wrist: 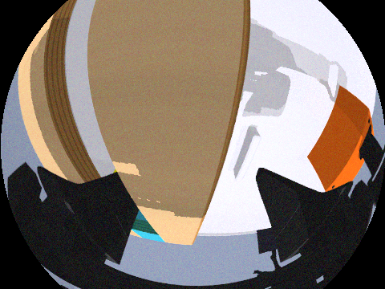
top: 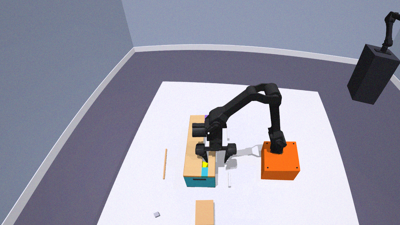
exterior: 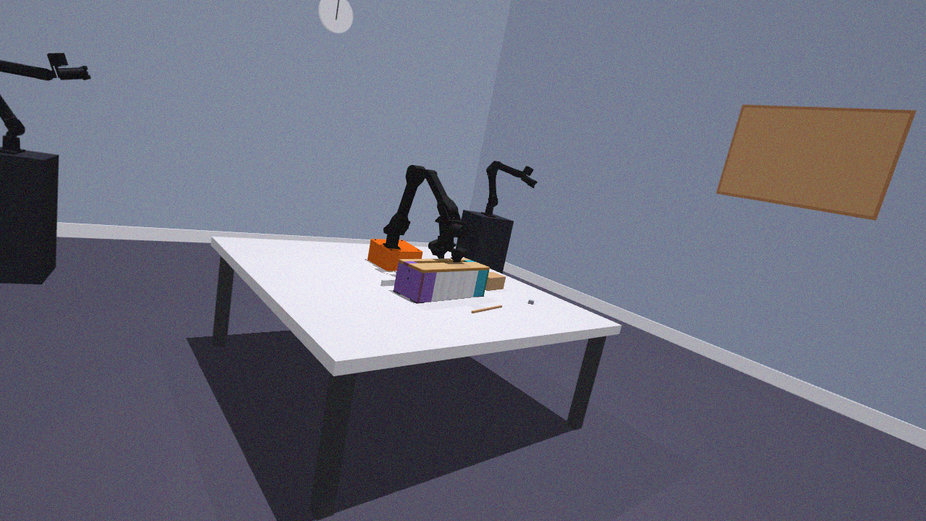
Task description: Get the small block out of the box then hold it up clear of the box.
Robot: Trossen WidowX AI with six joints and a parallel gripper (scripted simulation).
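Right now the small yellow block is 50 mm ahead of my gripper tip and 30 mm to the left of it. From my gripper tip the other things lie so: tan slab 30 mm behind, 250 mm to the left, 60 mm below; then thin wooden stick 280 mm ahead, 40 mm to the left, 90 mm below; then box 60 mm ahead, 80 mm to the right, 30 mm below.
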